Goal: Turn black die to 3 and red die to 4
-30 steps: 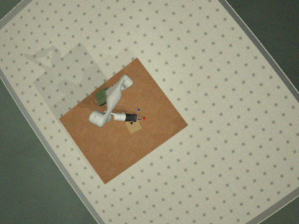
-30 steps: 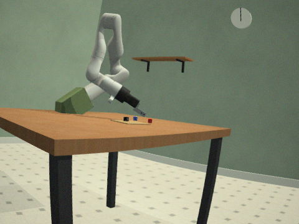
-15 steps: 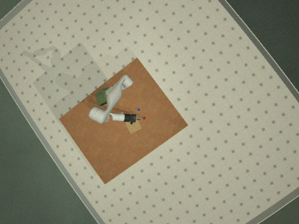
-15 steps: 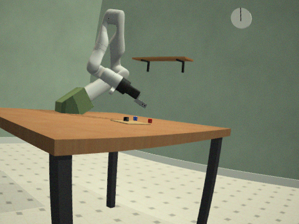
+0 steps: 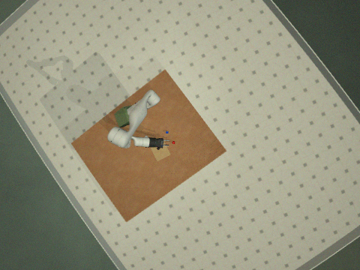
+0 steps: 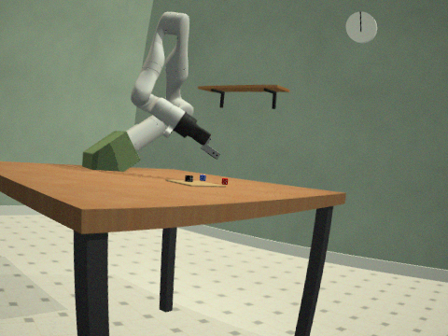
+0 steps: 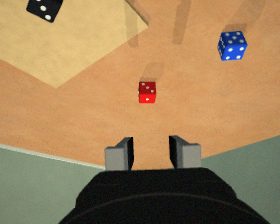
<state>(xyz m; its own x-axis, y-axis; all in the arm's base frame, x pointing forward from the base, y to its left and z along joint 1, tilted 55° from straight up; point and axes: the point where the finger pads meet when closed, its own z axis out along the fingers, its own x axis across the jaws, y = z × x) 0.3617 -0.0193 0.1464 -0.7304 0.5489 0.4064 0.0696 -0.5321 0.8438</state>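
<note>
Right now the red die is 90 mm below my hand, 30 mm to the left of it and 30 mm ahead of it. Round my hand: tan mat: 110 mm to the right, 100 mm below, 30 mm ahead; blue die: 90 mm below, 80 mm behind, 40 mm to the left; black die: 110 mm to the right, 90 mm below.
</note>
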